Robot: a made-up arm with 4 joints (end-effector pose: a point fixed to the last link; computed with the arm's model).
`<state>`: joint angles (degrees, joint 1 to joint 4).
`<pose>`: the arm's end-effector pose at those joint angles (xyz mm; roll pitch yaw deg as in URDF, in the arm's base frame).
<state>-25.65 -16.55 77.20 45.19</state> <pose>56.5 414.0 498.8 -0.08 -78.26 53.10</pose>
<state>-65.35 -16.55 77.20 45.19</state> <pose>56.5 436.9 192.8 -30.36 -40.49 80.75</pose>
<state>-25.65 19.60 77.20 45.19</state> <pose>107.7 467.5 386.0 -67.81 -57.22 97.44</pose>
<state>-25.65 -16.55 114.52 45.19</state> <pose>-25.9 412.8 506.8 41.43 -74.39 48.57</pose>
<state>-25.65 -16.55 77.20 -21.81</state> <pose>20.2 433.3 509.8 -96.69 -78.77 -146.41</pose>
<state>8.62 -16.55 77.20 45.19</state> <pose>56.5 238.5 698.9 128.81 -64.26 -73.66</pose>
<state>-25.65 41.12 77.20 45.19</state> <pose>160.7 466.5 324.4 -82.64 -41.90 97.01</pose>
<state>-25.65 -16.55 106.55 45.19</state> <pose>-8.8 417.5 503.9 33.59 -75.26 48.50</pose>
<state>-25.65 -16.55 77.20 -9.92</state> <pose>28.0 433.3 508.2 -90.28 -81.78 -164.19</pose>
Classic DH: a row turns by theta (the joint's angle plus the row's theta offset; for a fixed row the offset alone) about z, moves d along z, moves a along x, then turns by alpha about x. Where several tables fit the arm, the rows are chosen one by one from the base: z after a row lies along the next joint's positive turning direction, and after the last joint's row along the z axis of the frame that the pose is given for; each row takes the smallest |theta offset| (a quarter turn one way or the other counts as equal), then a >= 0, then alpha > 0; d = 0 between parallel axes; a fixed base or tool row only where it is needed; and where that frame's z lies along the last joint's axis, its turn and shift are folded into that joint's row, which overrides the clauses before.
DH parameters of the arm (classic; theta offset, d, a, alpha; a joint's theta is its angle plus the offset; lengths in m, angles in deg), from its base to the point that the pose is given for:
base (fixed): 90 0.3141 0.0017 90
joint 1: -18.7 -0.0199 0.1216 130.21
joint 2: -27.66 -0.1018 0.0947 136.33
joint 3: -5.53 0.4726 -0.0285 152.92
joint 4: 6.58 0.2151 -0.0142 103.6
tool (fixed): -74.07 -0.0369 0 0

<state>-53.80 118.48 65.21 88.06</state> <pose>320.0 249.2 148.9 169.08 18.58 73.22</pose>
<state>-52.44 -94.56 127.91 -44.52</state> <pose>113.4 167.9 581.4 -130.19 -11.73 -9.85</pose>
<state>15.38 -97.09 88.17 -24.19</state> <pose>133.8 -122.7 644.5 -119.01 7.50 -36.02</pose>
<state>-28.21 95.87 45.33 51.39</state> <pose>282.6 361.7 299.7 -152.98 -3.07 80.96</pose>
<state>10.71 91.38 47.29 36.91</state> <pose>285.9 301.9 531.8 -128.71 -39.24 80.64</pose>
